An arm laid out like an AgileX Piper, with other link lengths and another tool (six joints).
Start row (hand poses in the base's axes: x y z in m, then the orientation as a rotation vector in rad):
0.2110 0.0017 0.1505 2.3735 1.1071 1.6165
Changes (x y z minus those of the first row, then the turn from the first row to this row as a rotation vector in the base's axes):
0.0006 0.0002 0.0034 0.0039 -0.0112 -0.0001
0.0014 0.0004 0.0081 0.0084 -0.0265 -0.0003
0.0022 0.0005 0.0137 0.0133 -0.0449 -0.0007
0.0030 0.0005 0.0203 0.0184 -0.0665 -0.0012
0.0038 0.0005 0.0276 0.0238 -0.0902 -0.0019
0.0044 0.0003 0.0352 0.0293 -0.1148 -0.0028
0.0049 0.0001 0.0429 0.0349 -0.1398 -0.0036
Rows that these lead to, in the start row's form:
0.2116 0.0019 0.1539 2.3639 1.1029 1.6314
0.2124 0.0021 0.1586 2.3501 1.0975 1.6508
0.2132 0.0022 0.1642 2.3331 1.0909 1.6734
0.2140 0.0022 0.1708 2.3125 1.0834 1.6992
0.2148 0.0022 0.1781 2.2897 1.0750 1.7268
0.2154 0.0020 0.1857 2.2656 1.0659 1.7550
0.2159 0.0018 0.1934 2.2408 1.0567 1.7834

